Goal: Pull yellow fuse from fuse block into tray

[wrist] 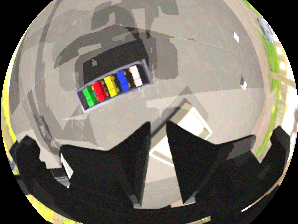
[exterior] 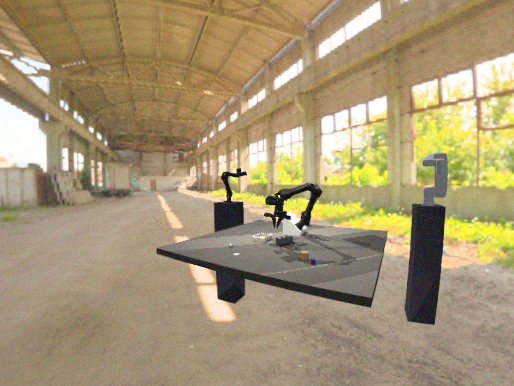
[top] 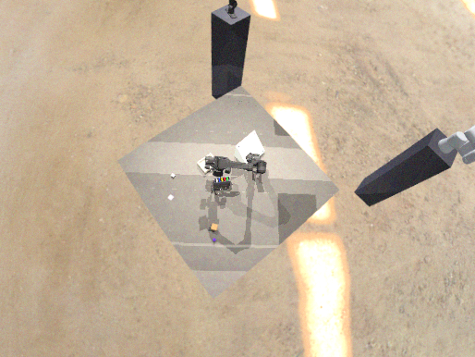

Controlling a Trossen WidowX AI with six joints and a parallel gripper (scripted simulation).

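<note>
My gripper tip is now 8 cm above the yellow fuse, 6 cm to the right of it and 1 cm past it. Round my gripper tip: blue fuse 8 cm below, 5 cm to the left, 1 cm ahead; then red fuse 8 cm to the left, 8 cm below, 2 cm behind; then white fuse 8 cm below, 4 cm to the left, 3 cm ahead.
</note>
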